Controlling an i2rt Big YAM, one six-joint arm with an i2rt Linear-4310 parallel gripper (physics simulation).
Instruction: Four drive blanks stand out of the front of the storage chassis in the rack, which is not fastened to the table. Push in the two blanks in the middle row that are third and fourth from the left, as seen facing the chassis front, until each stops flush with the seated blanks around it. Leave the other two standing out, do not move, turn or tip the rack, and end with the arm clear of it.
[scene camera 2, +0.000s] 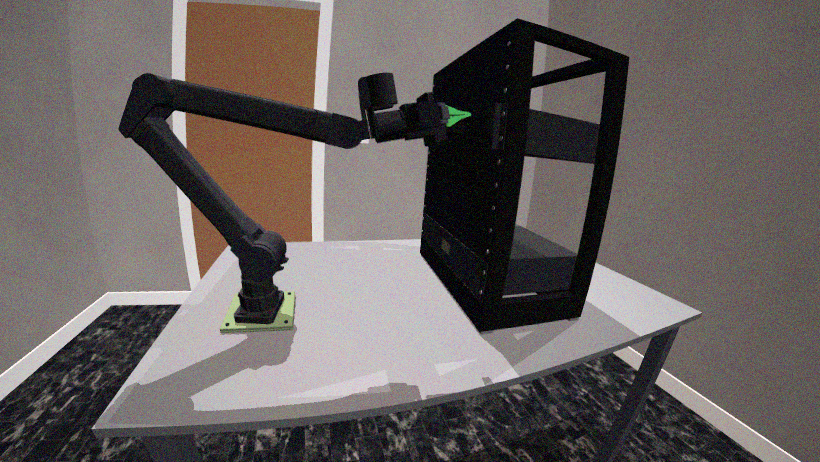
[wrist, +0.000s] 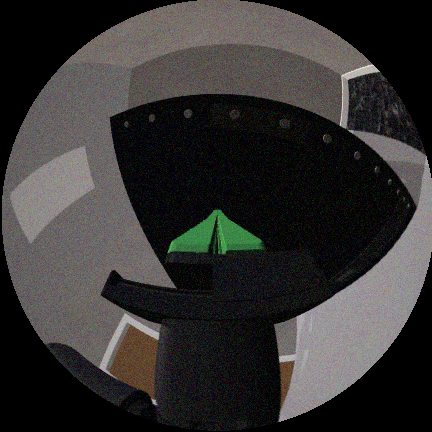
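Observation:
The black rack stands upright on the table. The storage chassis sits in its upper part; its body shows through the rack's open side. The chassis front is almost wholly black in both views, so the drive blanks cannot be told apart, nor how far any stands out. My gripper is shut, with its green fingertips together and nothing between them. It points at the upper part of the rack front. Whether the tips touch a blank cannot be told.
The rack stands on the white table. The arm's base is on a light green plate at the table's left. A darker unit lies low inside the rack, and a front panel sits low on its front. A brown door is behind.

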